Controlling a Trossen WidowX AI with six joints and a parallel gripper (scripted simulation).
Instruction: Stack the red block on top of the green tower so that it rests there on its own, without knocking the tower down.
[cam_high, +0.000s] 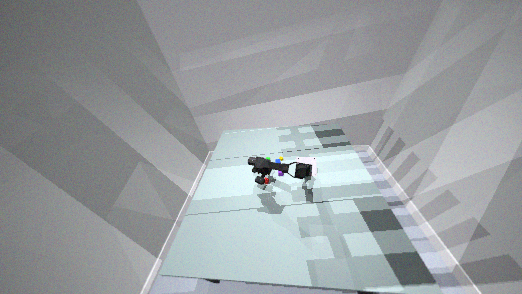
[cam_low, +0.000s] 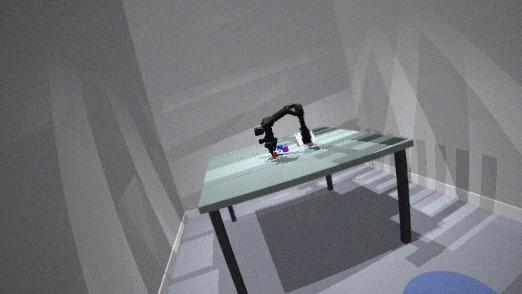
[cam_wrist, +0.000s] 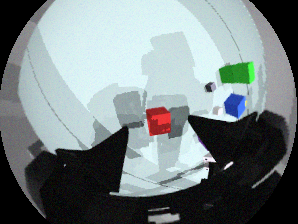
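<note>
Right now the red block is 20 mm below my gripper tip. From my gripper tip the other things lie so: purple block (110 mm behind, 80 mm to the right, 10 mm below); then blue block (80 mm behind, 190 mm to the right, 10 mm below).
</note>
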